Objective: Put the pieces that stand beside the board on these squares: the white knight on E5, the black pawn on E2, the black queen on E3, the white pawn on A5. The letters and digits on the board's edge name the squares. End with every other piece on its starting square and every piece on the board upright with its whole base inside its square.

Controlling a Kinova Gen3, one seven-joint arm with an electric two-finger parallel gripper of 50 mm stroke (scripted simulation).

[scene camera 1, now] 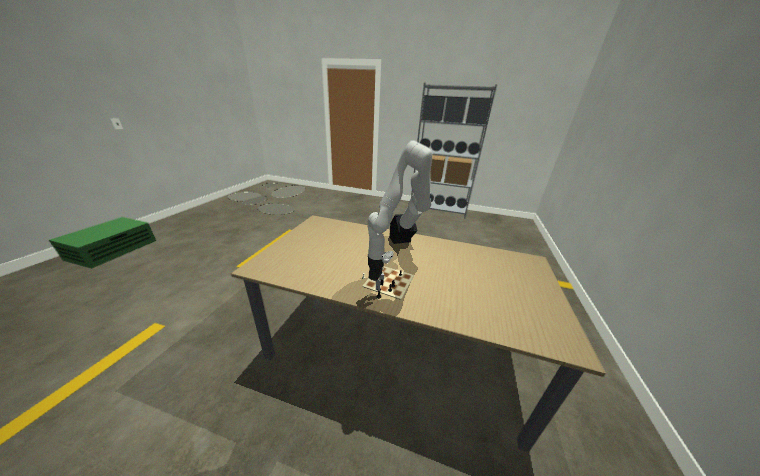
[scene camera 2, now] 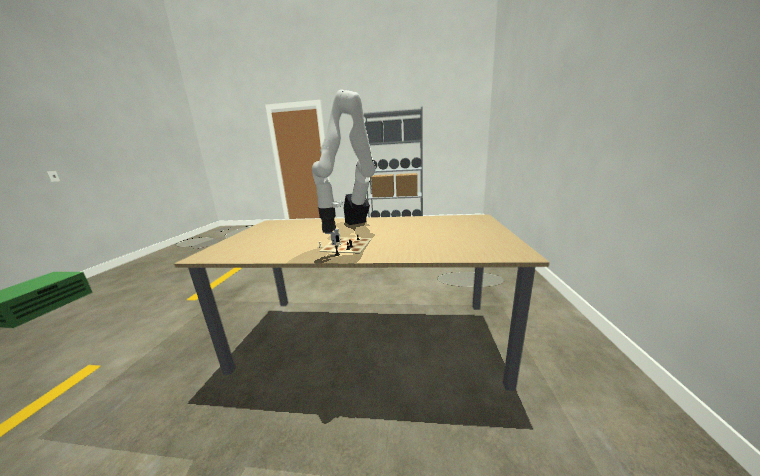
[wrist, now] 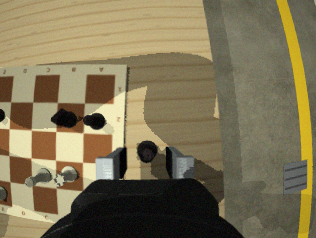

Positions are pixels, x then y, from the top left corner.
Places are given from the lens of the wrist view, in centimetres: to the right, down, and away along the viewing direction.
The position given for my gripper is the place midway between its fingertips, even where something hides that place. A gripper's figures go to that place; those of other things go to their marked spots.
my gripper (wrist: 146, 158): -1, 4, 18
chessboard (wrist: 40, 91): -16, -4, 23
